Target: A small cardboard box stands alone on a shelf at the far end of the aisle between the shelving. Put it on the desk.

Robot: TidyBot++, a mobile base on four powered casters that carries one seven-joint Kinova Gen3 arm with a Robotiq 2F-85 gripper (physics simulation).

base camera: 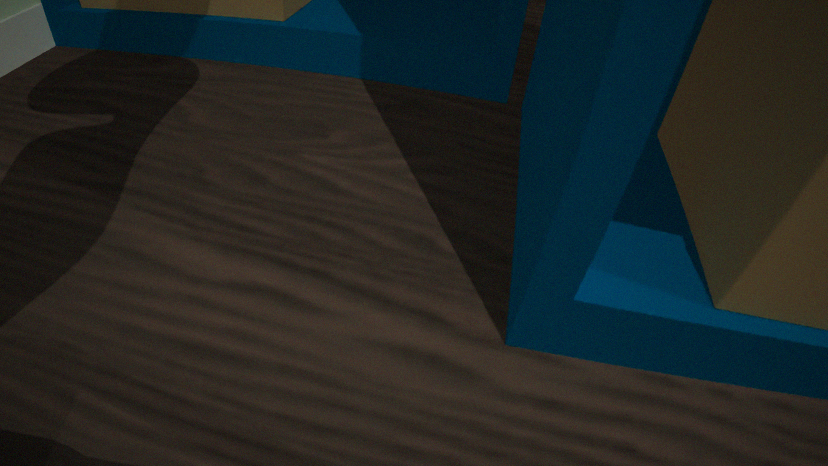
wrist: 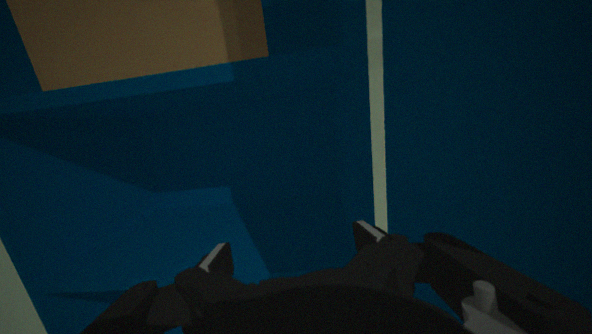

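My gripper is open, with nothing between its fingers, and it faces blue shelving in the wrist view. A cardboard box stands on a blue shelf at the upper left of that view, beyond the fingers and apart from them. Its top is cut off by the frame, and I cannot tell whether it is the small box of the task. The desk does not show in either view.
In the base camera view a blue shelving unit with a large cardboard box stands close on the right. Another blue unit with a box stands farther back at the left. A narrow gap separates the units. A pale wall base shows at the far left.
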